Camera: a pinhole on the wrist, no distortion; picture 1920 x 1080 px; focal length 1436.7 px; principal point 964.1 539.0 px. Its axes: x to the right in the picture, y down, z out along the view. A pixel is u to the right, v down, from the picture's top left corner.
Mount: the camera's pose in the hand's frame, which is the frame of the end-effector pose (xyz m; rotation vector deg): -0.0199 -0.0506 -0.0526 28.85 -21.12 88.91
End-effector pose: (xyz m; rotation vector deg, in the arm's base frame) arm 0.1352 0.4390 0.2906 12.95 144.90 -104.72
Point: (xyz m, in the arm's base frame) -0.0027 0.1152 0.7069
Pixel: 114 406
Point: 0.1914 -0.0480 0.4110
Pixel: 1176 957
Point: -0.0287 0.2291 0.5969
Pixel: 127 85
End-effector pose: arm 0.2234 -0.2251 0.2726 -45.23 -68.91 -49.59
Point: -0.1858 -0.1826 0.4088
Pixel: 623 351
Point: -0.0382 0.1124 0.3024
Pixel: 1752 784
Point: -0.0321 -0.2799 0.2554
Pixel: 177 844
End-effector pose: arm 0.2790 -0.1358 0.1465 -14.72 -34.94 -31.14
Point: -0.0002 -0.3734 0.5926
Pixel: 846 177
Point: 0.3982 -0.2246 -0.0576
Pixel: behind the camera
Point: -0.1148 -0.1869 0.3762
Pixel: 1027 958
